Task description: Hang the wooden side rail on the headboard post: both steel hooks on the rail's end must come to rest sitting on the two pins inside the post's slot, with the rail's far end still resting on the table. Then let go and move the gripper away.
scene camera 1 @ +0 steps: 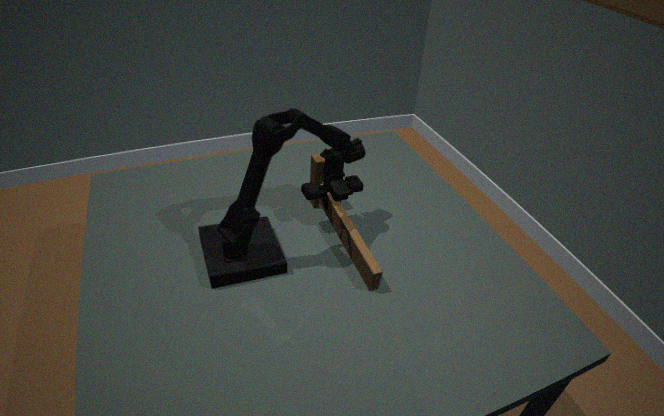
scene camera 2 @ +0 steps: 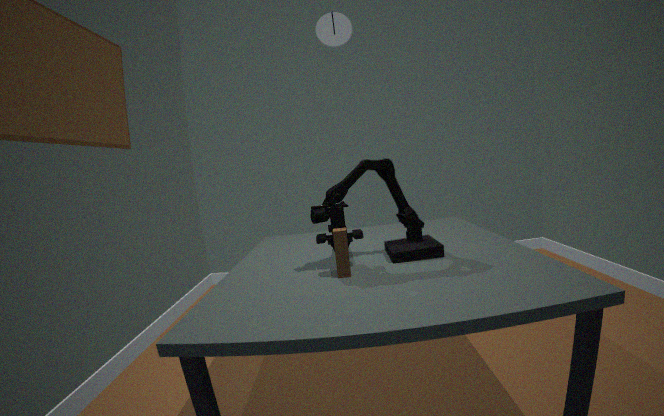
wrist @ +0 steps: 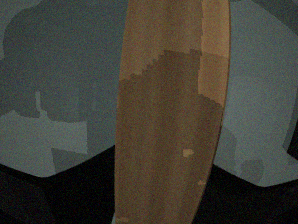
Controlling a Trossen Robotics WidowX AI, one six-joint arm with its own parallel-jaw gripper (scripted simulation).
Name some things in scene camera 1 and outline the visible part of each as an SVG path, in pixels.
My gripper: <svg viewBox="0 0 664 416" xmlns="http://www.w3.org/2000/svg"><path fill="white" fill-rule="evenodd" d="M301 186L301 191L307 200L314 200L319 197L326 211L328 210L329 199L327 192L330 192L334 201L341 202L341 200L348 199L348 196L354 192L363 191L363 183L356 175L345 177L343 170L331 172L325 169L325 166L323 167L324 178L322 178L324 185L316 186L314 182L304 183Z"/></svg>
A wooden side rail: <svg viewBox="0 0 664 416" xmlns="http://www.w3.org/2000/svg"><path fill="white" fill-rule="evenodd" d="M327 192L329 196L328 210L325 210L321 199L318 199L319 203L369 290L378 289L383 270L376 262L341 203L334 201L330 192Z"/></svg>
